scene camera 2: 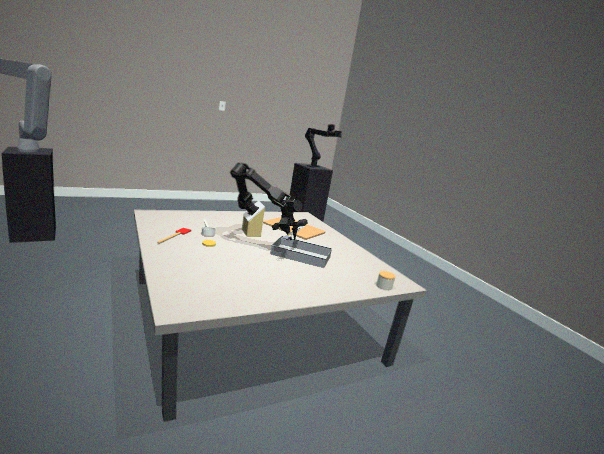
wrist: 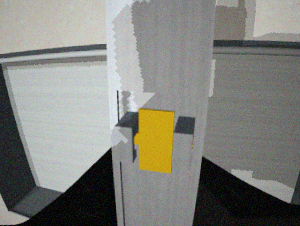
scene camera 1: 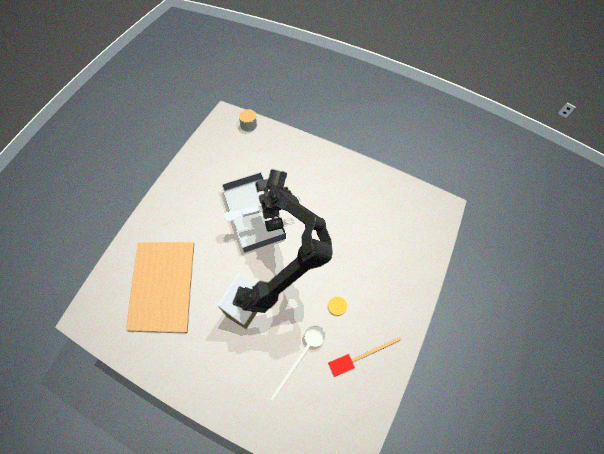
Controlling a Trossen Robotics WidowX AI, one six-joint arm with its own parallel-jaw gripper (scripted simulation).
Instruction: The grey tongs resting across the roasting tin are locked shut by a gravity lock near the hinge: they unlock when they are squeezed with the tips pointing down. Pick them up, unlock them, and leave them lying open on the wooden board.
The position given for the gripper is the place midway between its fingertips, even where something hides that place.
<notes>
In view: the gripper (wrist: 146,151), a yellow lock piece (wrist: 155,137), a wooden board (scene camera 1: 160,295) and a roasting tin (scene camera 1: 251,229).
The roasting tin is seen too in scene camera 2 (scene camera 2: 297,250) and in the wrist view (wrist: 62,126).
</notes>
